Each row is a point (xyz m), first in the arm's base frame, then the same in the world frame.
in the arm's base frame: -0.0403 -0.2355 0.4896
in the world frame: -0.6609 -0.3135 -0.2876
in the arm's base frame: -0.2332 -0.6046 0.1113
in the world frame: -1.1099 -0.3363 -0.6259
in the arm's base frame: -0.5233 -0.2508 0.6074
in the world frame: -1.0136 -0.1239 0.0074
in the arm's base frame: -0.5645 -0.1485 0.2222
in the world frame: -1.0546 0.1322 -0.2980
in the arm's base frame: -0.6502 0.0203 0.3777
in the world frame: -0.9843 0.2396 -0.0893
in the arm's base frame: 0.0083 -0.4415 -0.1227
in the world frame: -0.8700 -0.2424 -0.8967
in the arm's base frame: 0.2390 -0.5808 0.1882
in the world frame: -0.7228 -0.5938 -0.7412
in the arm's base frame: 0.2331 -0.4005 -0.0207
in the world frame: -0.6547 -0.3695 -0.8870
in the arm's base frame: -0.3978 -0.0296 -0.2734
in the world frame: -0.9491 0.3387 -0.7814
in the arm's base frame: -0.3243 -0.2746 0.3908
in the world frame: -0.9192 -0.1558 -0.2704
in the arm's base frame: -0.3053 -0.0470 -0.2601
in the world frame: -0.8874 0.2724 -0.8103
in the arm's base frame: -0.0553 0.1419 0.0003
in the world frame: -0.5302 0.1786 -0.6381
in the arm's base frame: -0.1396 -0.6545 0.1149
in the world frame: -1.0695 -0.4236 -0.6707
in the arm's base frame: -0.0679 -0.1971 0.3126
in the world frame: -0.6917 -0.1978 -0.4263
